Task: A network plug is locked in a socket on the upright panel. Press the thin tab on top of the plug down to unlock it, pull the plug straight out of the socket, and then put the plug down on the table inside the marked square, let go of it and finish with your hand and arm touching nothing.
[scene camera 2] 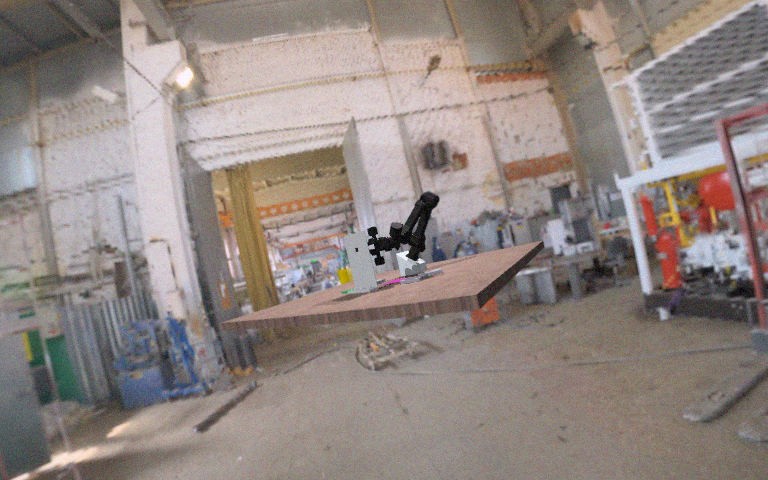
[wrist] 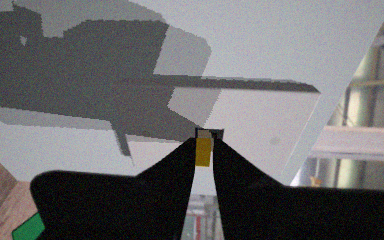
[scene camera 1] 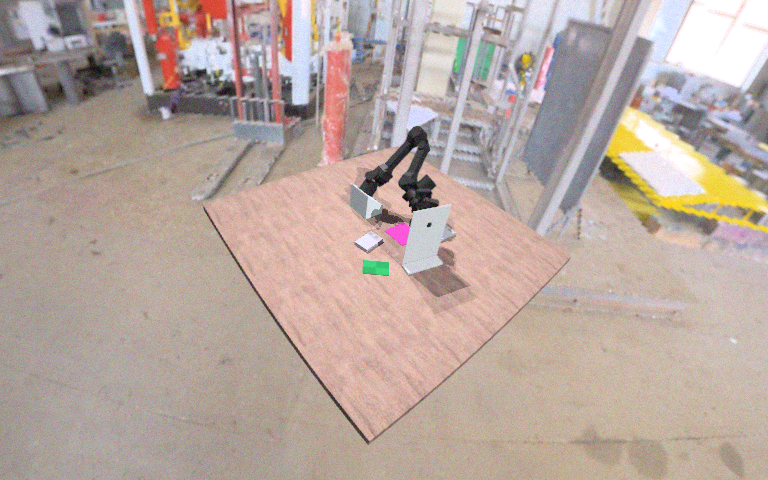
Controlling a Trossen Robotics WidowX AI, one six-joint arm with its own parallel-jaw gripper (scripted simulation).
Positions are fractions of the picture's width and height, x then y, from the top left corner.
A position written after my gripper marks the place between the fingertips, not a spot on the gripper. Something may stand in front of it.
I see my gripper (wrist: 0.53,0.61) and a light-grey panel (scene camera 1: 0.56,0.47).
The light-grey panel is seen too in scene camera 2 (scene camera 2: 0.47,0.54) and in the wrist view (wrist: 0.30,0.39).
